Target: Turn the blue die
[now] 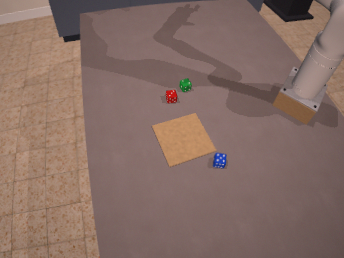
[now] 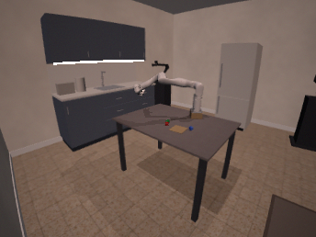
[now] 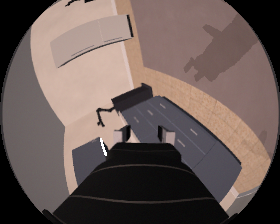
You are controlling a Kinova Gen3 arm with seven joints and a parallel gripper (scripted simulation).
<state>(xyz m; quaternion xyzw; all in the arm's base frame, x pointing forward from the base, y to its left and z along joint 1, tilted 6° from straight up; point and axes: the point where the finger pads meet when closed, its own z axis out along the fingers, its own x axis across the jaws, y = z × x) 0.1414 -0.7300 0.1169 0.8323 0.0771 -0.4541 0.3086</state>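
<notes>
My gripper is now 18 cm short of the green die, 54 cm to the right of it and 22 cm above it. Also, from my hand: blue die: 20 cm ahead, 82 cm to the left, 22 cm below; red die: 24 cm ahead, 57 cm to the left, 22 cm below; tan mat: 26 cm ahead, 72 cm to the left, 23 cm below.
</notes>
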